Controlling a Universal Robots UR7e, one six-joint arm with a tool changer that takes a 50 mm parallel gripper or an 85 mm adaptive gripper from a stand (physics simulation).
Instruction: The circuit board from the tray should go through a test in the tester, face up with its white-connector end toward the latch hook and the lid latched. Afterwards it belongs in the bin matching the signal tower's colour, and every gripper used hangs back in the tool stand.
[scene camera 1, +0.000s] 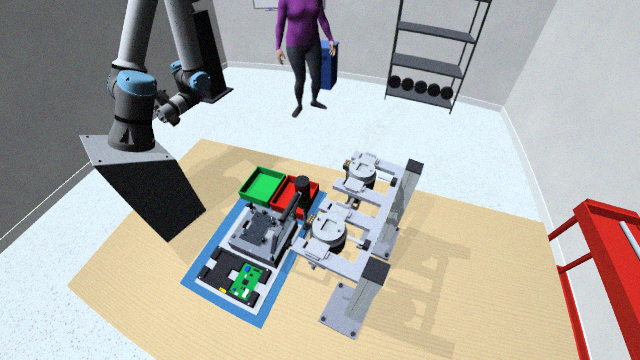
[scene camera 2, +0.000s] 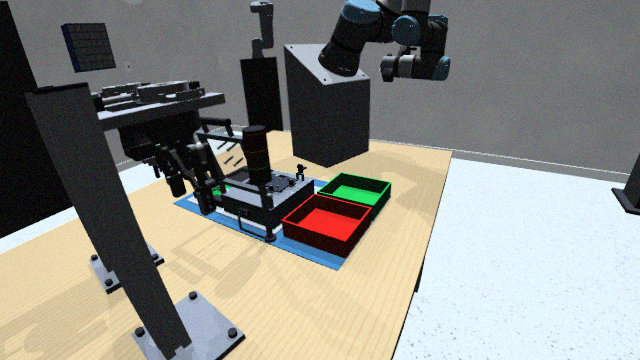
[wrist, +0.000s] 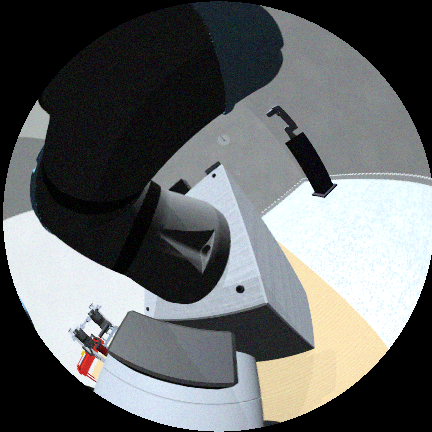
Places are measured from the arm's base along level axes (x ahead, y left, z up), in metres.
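Where they show: end effector, tool point: (scene camera 1: 161, 116); arm's base, origin of the base link: (scene camera 1: 132, 143) (scene camera 2: 337, 65) (wrist: 186, 252).
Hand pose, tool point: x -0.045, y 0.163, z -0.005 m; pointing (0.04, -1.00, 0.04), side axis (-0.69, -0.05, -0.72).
Observation:
Things, the pixels of their top centre, and the offset from my tool point. "spot": a spot on its surface instead.
- green circuit board, middle of its top: (scene camera 2: 222, 187) (scene camera 1: 245, 280) dx +0.537, dy -0.279, dz -0.309 m
- black tray, surface spot: (scene camera 1: 217, 267) spot: dx +0.420, dy -0.288, dz -0.319 m
- latch hook, middle of its top: (scene camera 2: 301, 163) (scene camera 1: 248, 202) dx +0.418, dy -0.058, dz -0.230 m
- signal tower, surface spot: (scene camera 2: 256, 150) spot: dx +0.629, dy +0.013, dz -0.116 m
The bare arm flange (scene camera 1: 162, 115) (scene camera 2: 388, 69) carries no gripper and hangs high beside the arm's pedestal. Two grippers hang in the tool stand (scene camera 1: 376, 271) (scene camera 2: 95, 175); finger detail is partly hidden there. The green circuit board (scene camera 1: 245, 281) lies face up in the black tray (scene camera 1: 217, 267), with white parts at its near end. The tester (scene camera 1: 239, 241) (scene camera 2: 250, 197) has its lid (scene camera 1: 286, 230) raised and an empty nest. The latch hook (scene camera 1: 250, 206) (scene camera 2: 300, 171) stands on the tester's edge opposite the lid. The signal tower (scene camera 1: 302, 185) (scene camera 2: 256, 150) looks unlit.
The green bin (scene camera 1: 262, 186) (scene camera 2: 356, 194) and red bin (scene camera 1: 286, 196) (scene camera 2: 327, 222) stand side by side behind the tester. The stand's arms reach close to the tester's lid side. The pedestal (scene camera 1: 150, 190) (scene camera 2: 327, 115) is across the table. A person (scene camera 1: 300, 50) stands beyond the table.

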